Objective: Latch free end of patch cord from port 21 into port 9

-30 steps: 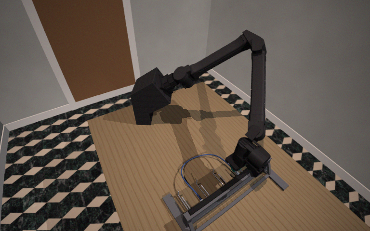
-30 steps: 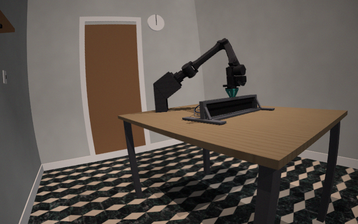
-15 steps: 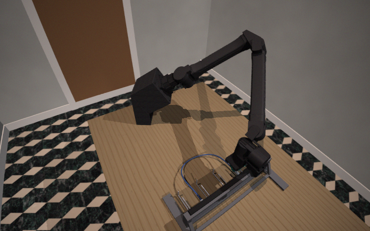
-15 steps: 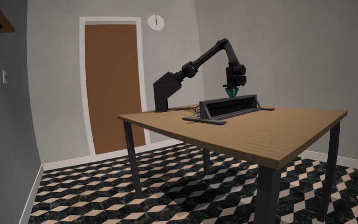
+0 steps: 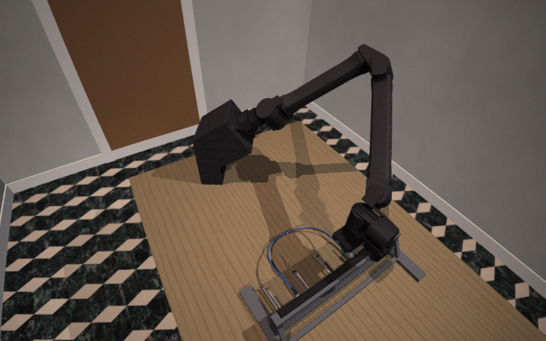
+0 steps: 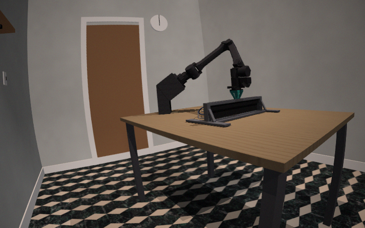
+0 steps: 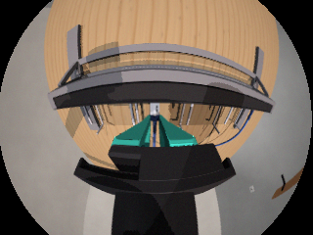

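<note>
Now: the plug 2 cm ahead of my hand and 1 cm to the left of it.
</note>
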